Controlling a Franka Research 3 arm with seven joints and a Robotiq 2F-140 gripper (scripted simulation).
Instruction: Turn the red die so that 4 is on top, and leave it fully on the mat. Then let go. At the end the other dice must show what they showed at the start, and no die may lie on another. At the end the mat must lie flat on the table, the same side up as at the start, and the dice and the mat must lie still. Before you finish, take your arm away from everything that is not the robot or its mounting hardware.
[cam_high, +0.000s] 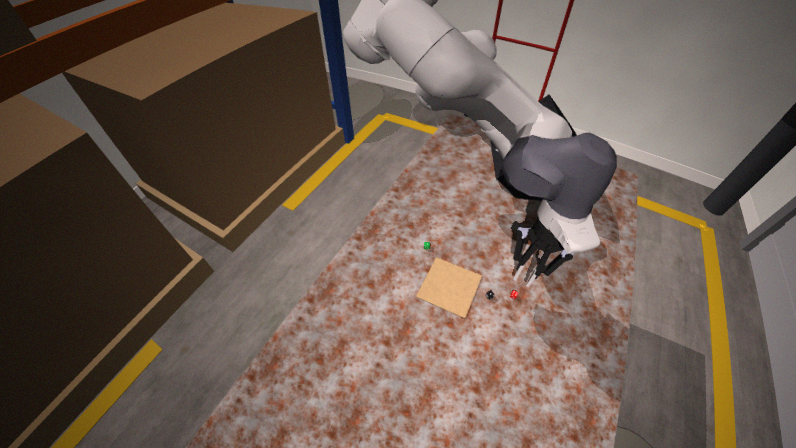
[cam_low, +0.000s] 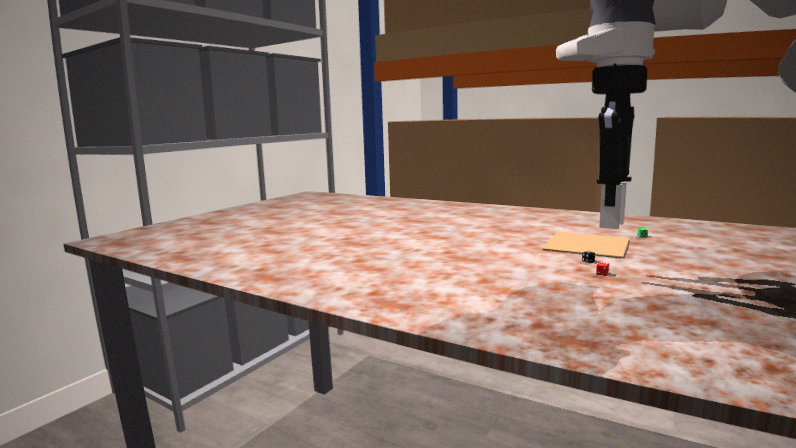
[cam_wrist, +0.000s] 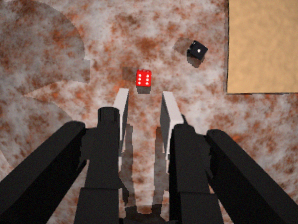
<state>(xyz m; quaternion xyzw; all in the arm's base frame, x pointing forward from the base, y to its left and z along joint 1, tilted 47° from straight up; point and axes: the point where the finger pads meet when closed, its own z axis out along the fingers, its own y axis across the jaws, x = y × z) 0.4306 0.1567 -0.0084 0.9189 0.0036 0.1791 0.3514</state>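
Now: the red die 10 cm below my hand and 1 cm ahead of it. Round my hand: green die 28 cm to the right, 10 cm below, 4 cm behind; tan mat 17 cm to the right, 11 cm below, 5 cm ahead; black die 10 cm below, 6 cm to the right, 4 cm ahead.
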